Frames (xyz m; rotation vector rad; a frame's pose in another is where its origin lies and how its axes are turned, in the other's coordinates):
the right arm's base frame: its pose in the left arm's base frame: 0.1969 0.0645 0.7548 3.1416 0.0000 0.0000
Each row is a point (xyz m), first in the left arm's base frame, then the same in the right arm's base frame.
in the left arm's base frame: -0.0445 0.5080 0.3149
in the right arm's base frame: -0.2414 -0.4435 0.4399
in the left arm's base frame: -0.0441 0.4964 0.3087
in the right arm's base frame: -0.2410 -0.4319 0.4461
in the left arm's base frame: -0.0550 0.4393 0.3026
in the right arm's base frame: -0.2519 -0.3748 0.4522
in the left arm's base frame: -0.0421 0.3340 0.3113
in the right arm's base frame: -0.2390 -0.2695 0.4435
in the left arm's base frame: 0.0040 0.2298 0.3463
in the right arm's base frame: -0.1929 -0.1653 0.4085
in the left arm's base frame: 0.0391 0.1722 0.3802
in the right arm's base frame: -0.1578 -0.1077 0.3746
